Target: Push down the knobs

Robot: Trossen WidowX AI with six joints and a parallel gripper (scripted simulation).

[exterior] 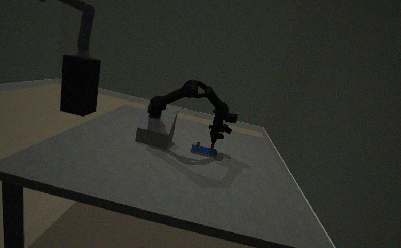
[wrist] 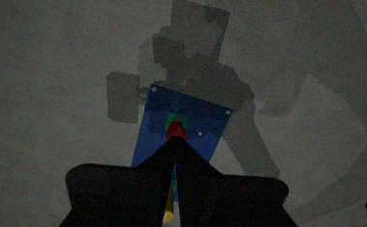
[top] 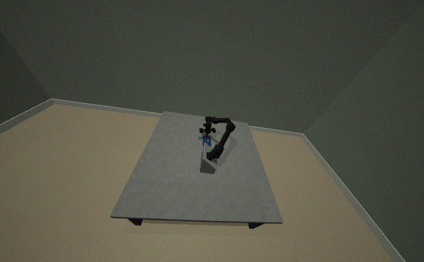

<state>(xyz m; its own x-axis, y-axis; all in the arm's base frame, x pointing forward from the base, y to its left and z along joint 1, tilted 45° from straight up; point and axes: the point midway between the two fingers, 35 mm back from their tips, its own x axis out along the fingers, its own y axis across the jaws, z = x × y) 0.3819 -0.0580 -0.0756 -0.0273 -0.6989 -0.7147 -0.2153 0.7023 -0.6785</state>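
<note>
Right now my gripper tip is 1 cm above the red knob. Also, from my gripper tip: yellow knob: 9 cm behind, 2 cm to the right, 1 cm below.
</note>
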